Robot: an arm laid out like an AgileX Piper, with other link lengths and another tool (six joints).
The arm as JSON. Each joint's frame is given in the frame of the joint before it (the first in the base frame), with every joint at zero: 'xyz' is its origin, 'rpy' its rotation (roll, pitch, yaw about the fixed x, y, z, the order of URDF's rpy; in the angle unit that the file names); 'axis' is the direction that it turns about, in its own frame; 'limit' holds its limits. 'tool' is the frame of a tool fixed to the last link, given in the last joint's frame.
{
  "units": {
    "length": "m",
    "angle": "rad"
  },
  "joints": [
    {
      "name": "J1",
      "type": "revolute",
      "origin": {
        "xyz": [
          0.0,
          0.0,
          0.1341
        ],
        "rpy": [
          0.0,
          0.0,
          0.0
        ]
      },
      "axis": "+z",
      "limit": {
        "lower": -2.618,
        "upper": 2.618
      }
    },
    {
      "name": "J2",
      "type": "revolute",
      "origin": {
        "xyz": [
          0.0,
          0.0,
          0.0
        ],
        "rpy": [
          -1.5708,
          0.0,
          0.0
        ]
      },
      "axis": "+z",
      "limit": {
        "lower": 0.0,
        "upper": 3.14
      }
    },
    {
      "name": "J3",
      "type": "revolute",
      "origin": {
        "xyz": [
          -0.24,
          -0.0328,
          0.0
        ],
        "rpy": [
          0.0,
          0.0,
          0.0
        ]
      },
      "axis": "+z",
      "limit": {
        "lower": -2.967,
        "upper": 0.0
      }
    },
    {
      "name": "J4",
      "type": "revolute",
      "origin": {
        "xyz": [
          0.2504,
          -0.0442,
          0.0
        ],
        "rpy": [
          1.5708,
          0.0,
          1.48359
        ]
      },
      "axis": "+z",
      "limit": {
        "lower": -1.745,
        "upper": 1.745
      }
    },
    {
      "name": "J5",
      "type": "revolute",
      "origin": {
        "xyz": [
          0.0,
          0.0,
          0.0
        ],
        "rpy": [
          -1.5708,
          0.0,
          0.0
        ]
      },
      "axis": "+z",
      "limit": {
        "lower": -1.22,
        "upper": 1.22
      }
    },
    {
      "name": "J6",
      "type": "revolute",
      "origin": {
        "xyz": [
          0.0,
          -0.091,
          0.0
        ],
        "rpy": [
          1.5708,
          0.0,
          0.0
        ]
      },
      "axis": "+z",
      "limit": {
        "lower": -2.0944,
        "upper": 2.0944
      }
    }
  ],
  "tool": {
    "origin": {
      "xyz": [
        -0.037,
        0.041,
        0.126
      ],
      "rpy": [
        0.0,
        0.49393,
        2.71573
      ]
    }
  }
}
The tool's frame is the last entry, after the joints.
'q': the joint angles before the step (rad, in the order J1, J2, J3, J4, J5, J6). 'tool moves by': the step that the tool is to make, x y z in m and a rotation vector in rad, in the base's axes. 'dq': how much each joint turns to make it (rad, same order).
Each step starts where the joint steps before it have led.
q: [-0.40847, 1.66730, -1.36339, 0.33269, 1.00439, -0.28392]
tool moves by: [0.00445, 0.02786, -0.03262, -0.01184, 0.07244, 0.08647]
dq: [0.08179, 0.07241, -0.00001, -0.03815, -0.01007, 0.00201]
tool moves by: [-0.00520, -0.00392, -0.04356, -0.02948, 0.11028, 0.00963]
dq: [0.01692, 0.09115, 0.00001, -0.07463, -0.00273, 0.03295]
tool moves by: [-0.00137, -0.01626, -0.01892, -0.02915, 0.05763, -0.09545]
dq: [0.00000, 0.03691, -0.00176, -0.07471, -0.00848, 0.12676]
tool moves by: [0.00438, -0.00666, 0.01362, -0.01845, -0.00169, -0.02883]
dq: [0.00157, -0.00611, -0.04984, -0.03012, 0.04383, 0.04812]
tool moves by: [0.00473, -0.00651, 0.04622, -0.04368, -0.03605, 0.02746]
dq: [-0.00230, -0.04134, -0.12049, -0.03300, 0.11560, -0.01002]
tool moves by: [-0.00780, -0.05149, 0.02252, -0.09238, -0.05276, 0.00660]
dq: [-0.11169, -0.02689, -0.03932, -0.03670, -0.00954, -0.11714]
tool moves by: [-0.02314, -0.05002, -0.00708, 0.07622, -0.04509, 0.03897]
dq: [-0.21960, 0.04024, 0.00003, 0.17784, -0.00389, -0.30061]
